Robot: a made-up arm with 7 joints.
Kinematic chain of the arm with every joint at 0, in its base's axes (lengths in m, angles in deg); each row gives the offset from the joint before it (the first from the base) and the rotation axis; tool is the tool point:
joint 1: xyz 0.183 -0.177 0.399 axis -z
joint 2: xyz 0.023 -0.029 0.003 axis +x
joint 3: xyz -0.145 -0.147 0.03 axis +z
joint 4: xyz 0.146 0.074 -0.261 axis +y
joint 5: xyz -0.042 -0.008 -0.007 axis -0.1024 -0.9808 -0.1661
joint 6: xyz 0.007 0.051 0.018 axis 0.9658 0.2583 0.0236
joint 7: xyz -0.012 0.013 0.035 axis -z
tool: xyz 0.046 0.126 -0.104
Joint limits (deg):
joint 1: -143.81..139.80
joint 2: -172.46..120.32
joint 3: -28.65..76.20
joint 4: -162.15..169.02
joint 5: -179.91..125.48
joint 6: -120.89..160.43
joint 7: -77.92..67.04
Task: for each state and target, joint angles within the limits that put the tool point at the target. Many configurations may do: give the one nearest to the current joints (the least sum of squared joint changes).
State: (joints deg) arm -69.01 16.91 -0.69 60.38 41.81 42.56 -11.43
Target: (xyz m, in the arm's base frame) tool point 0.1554 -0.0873 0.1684
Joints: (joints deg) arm -66.39 -2.88 -6.66 62.56 41.83 24.86 -0.62
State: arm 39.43 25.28 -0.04 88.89 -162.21 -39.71 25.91
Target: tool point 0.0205 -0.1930 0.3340
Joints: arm -0.95 11.40 40.81 65.49 -146.60 -52.91 40.30
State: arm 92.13 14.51 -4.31 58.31 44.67 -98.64 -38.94
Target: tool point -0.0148 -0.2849 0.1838
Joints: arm 78.24 -7.81 4.62 49.23 64.87 -120.89 -19.71
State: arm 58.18 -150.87 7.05 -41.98 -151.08 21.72 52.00
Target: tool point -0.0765 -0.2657 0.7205
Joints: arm 46.17 -152.59 25.15 -63.76 -138.99 10.28 64.34
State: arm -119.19 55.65 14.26 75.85 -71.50 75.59 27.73
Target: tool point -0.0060 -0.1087 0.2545
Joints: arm -91.02 42.88 -19.08 79.21 -75.32 62.21 27.90
